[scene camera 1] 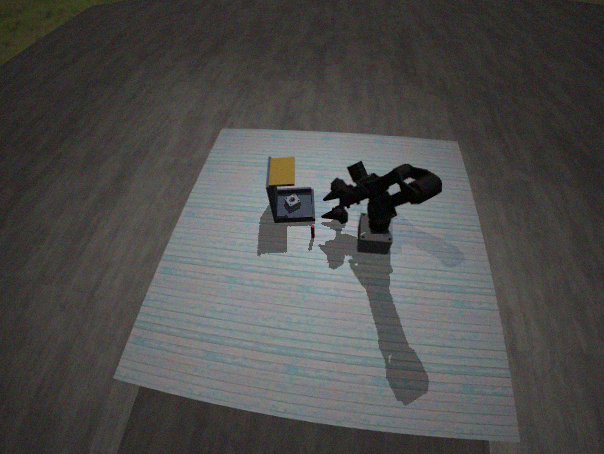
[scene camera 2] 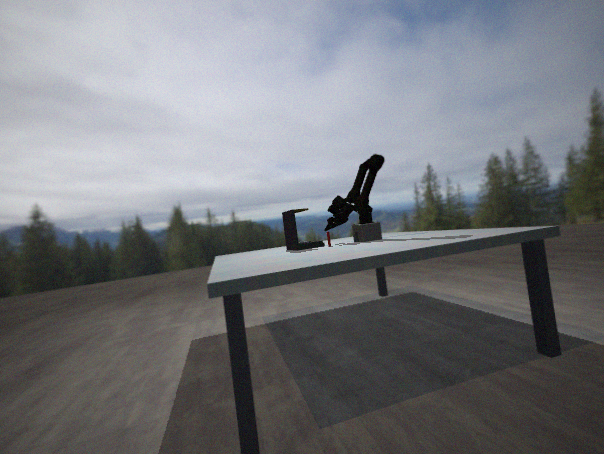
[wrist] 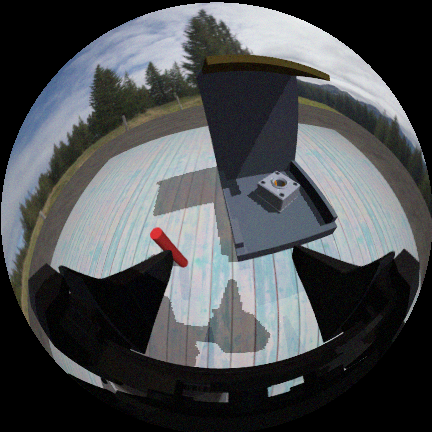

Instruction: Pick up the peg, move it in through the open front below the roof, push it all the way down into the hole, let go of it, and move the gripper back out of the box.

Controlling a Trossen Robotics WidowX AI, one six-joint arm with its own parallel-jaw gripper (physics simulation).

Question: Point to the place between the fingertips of my gripper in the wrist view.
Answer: At 234,255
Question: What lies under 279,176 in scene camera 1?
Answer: A yellow roof.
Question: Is my gripper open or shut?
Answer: Open.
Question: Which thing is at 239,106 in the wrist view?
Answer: A dark back wall.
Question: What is my gripper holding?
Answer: Nothing.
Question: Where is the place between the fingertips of my gripper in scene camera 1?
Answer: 322,208
